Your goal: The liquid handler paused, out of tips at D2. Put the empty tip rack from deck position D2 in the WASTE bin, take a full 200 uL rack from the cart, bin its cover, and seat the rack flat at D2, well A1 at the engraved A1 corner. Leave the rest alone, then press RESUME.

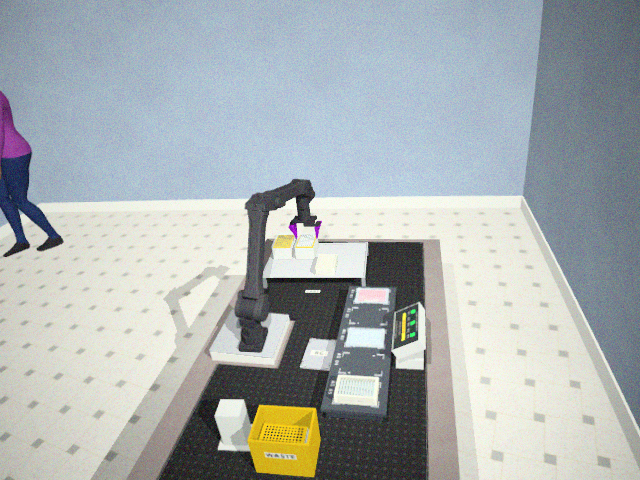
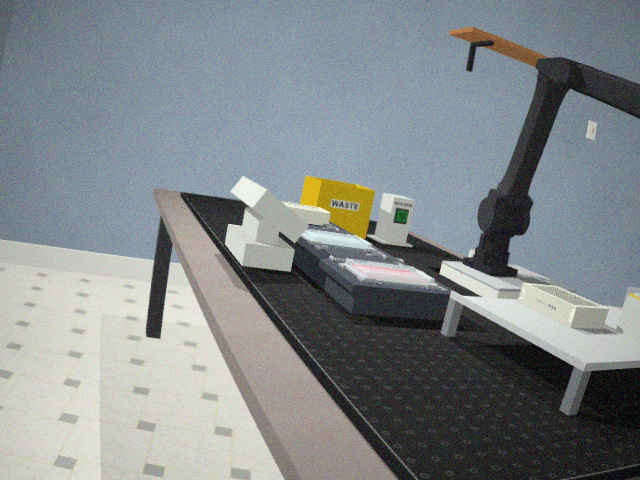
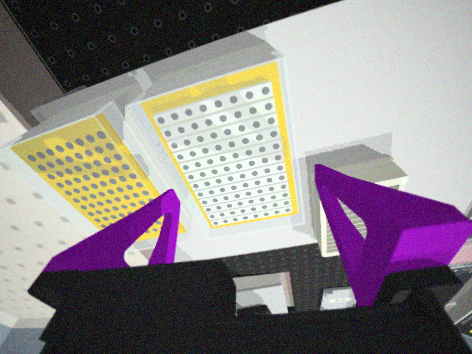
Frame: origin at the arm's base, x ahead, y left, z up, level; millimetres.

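Where they show: gripper, fingertip midpoint: (image 1: 306,238) (image 3: 242,184); arm's base at its link origin: (image 1: 253,340) (image 2: 489,270) (image 3: 255,313).
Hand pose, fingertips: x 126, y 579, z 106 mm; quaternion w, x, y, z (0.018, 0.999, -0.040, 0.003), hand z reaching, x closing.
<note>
Things, the pixels of their top centre, and the offset from my fingertips.
- cart at its top centre: (image 3: 300,176) (image 2: 611,325) (image 1: 316,258) 48 mm ahead, 67 mm right, 70 mm down
- clear-covered rack at its top centre: (image 3: 234,177) (image 1: 306,238) 4 mm back, 3 mm left, 6 mm down
- covered yellow rack at its top centre: (image 3: 103,205) (image 1: 283,239) 112 mm back, 6 mm left, 6 mm down
- perforated rack at its top centre: (image 1: 282,437) 75 mm ahead, 1032 mm right, 44 mm down
- yellow WASTE bin at its top centre: (image 2: 340,183) (image 1: 282,424) 80 mm ahead, 1024 mm right, 1 mm down
- white box at its top centre: (image 2: 399,196) (image 1: 229,407) 82 mm back, 973 mm right, 6 mm down
My gripper (image 1: 306,230) (image 3: 242,184) is open and empty above the cart (image 1: 289,270) (image 2: 509,321) (image 3: 345,85). Its fingertips straddle a clear-covered rack (image 1: 306,248) (image 3: 225,155) with a yellow rim and a pale, dotted top; contact is not visible. A covered yellow rack (image 1: 283,248) (image 3: 80,175) stands left of it. A cream rack (image 1: 326,263) (image 2: 563,304) (image 3: 362,165) stands to the right. A perforated rack (image 1: 283,432) lies in the yellow WASTE bin (image 1: 284,462) (image 2: 320,195). The dark deck (image 1: 330,405) (image 2: 398,302) has two vacant positions; their labels are unreadable.
Deck plates are pink (image 1: 372,295) (image 2: 390,272) and pale blue (image 1: 364,337) (image 2: 336,238); a cream rack (image 1: 356,391) sits at the near end. The control panel (image 1: 408,325) (image 2: 266,206) stands beside the deck. A white box (image 1: 231,418) (image 2: 392,227) stands beside the bin. A person (image 1: 15,170) is at far left.
</note>
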